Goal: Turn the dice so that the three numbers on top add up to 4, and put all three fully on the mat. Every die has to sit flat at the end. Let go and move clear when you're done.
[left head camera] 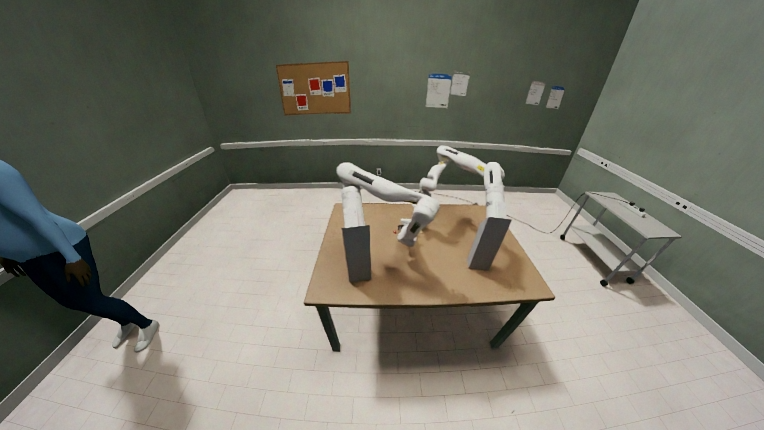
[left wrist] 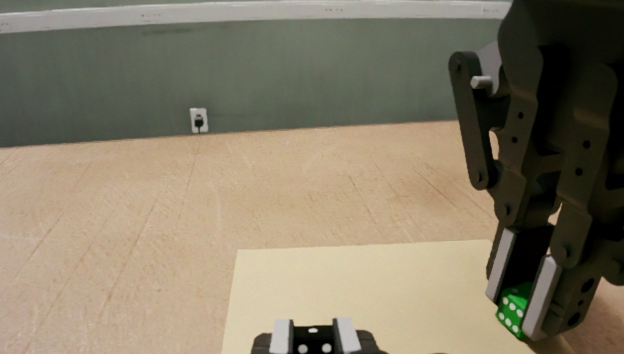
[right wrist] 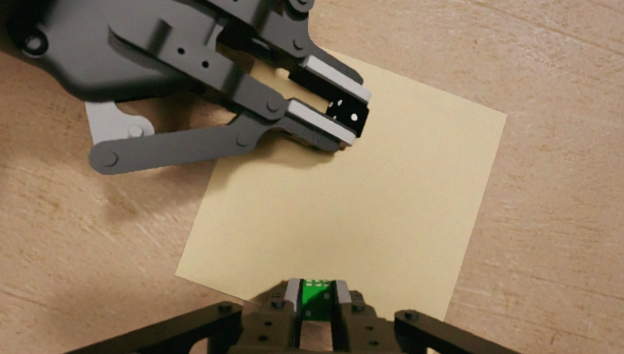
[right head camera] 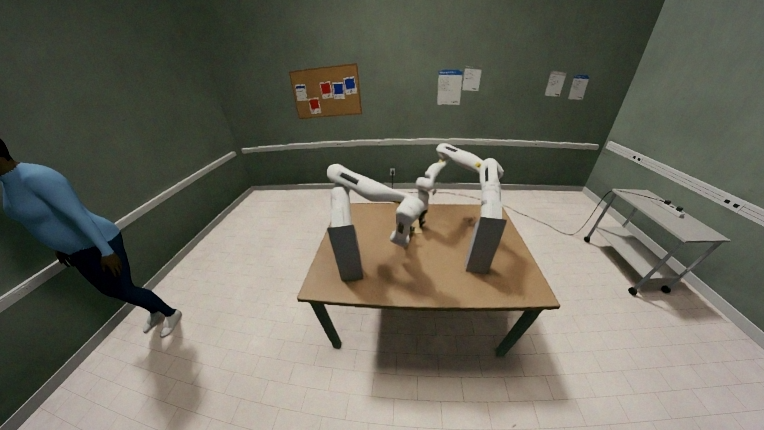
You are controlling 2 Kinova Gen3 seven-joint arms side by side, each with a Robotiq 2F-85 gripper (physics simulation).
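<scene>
My left gripper lies nearly level, shut on a black die over the pale yellow mat. In the right wrist view, one black face shows a single pip and a side face shows several. My right gripper points down, shut on a green die over the mat's edge. Six pips face the left wrist camera; the face toward the right wrist camera shows two. A tiny red thing, perhaps the third die, shows beside the left arm; its pips are unreadable.
Both arms reach over the brown table, and their grippers are close together. The grey arm pedestals stand nearer the table's front edge. A grey cart is at the right wall. A person is at the left.
</scene>
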